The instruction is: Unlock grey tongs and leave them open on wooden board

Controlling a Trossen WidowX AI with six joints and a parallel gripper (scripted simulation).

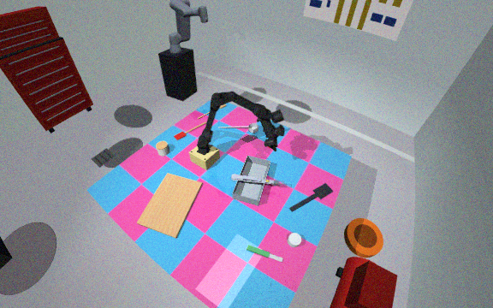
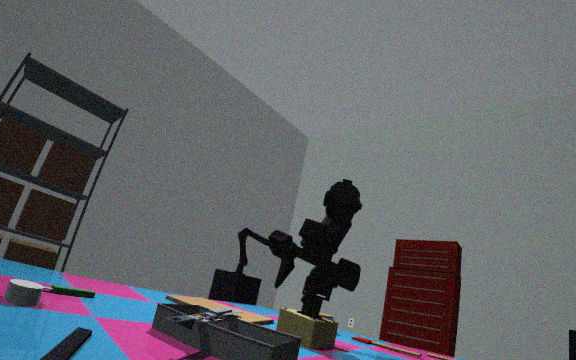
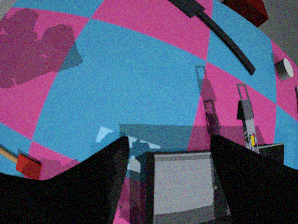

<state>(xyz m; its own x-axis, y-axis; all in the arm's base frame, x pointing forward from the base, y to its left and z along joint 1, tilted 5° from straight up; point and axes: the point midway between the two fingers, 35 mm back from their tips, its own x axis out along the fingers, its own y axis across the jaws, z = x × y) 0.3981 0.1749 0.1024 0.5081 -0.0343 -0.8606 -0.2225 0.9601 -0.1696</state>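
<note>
My gripper tip is 180 mm to the left of the yellow lock piece, 90 mm above it and 30 mm short of it. Also, from my gripper tip: roasting tin: 180 mm to the right, 130 mm below, 60 mm behind; then black spatula: 320 mm ahead, 150 mm below, 100 mm to the right; then white cylinder: 420 mm to the right, 300 mm ahead, 140 mm below.
</note>
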